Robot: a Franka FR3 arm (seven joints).
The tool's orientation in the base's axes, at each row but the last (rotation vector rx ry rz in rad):
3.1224, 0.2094, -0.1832
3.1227, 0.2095, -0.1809
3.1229, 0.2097, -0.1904
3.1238, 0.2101, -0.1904
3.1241, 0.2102, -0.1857
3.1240, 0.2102, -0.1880
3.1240, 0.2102, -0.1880
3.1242, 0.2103, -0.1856
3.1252, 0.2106, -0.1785
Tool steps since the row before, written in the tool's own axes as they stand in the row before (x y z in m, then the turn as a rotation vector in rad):
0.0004, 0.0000, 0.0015, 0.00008, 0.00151, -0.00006
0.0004, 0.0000, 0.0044, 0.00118, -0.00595, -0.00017
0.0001, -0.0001, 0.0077, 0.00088, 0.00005, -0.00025
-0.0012, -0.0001, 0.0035, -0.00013, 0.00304, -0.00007
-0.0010, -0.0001, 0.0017, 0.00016, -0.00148, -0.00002
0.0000, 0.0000, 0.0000, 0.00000, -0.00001, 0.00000
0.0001, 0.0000, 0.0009, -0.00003, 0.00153, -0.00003
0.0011, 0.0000, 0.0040, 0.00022, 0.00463, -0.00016
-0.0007, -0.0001, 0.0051, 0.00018, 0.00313, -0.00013
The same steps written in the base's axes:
0.0002, 0.0000, -0.0015, 0.00029, -0.00148, 0.00005
-0.0001, 0.0000, -0.0044, 0.00039, 0.00606, 0.00004
-0.0008, 0.0000, -0.0077, 0.00090, 0.00007, 0.00014
-0.0016, -0.0001, -0.0033, 0.00029, -0.00303, 0.00008
-0.0012, -0.0001, -0.0016, -0.00004, 0.00149, 0.00001
0.0000, 0.0000, 0.0000, 0.00000, 0.00001, 0.00000
0.0000, 0.0000, -0.0009, 0.00018, -0.00152, 0.00003
0.0006, 0.0001, -0.0041, 0.00085, -0.00456, 0.00012
-0.0013, -0.0001, -0.0050, 0.00061, -0.00308, 0.00010

